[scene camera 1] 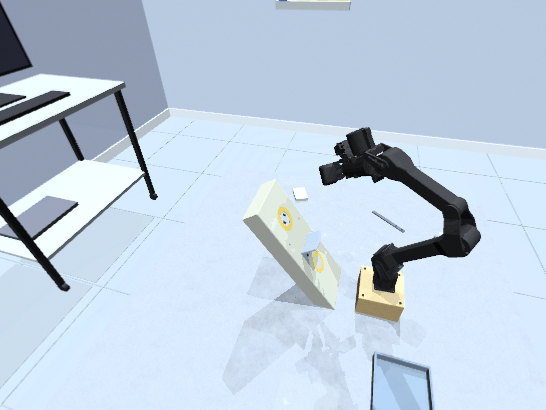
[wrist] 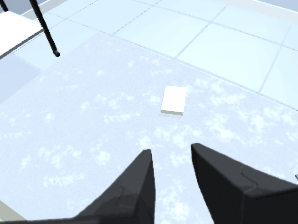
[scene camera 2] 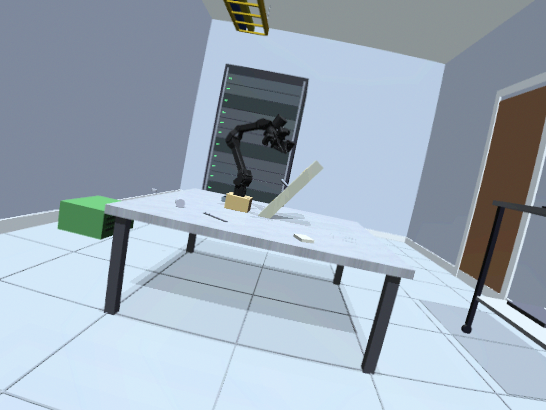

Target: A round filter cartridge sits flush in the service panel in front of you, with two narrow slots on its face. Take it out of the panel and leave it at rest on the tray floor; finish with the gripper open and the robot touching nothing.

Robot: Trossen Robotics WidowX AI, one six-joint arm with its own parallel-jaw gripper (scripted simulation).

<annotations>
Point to a cream service panel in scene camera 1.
319,279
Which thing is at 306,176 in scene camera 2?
A cream service panel.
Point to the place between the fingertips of the gripper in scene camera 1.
334,169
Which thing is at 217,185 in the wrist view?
The gripper.
</annotations>
